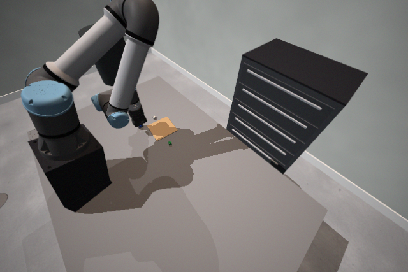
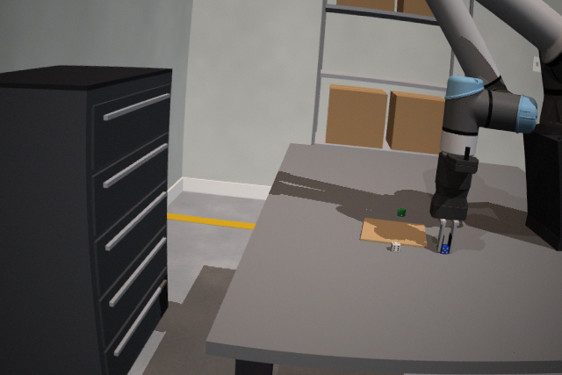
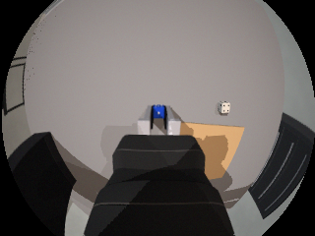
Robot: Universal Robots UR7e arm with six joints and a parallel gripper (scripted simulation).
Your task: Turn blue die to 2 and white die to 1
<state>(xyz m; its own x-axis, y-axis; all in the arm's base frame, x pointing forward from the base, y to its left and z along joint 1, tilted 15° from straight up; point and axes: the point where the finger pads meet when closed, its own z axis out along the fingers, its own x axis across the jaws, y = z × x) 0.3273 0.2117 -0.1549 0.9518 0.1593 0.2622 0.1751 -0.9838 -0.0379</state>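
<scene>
My hand is 1 cm above the blue die. From my hand the other things lie so: orange mat 11 cm ahead, 7 cm to the right, 2 cm below; then green die 20 cm to the right, 11 cm ahead, 1 cm below; then white die 10 cm ahead, 3 cm to the left, 1 cm below.
</scene>
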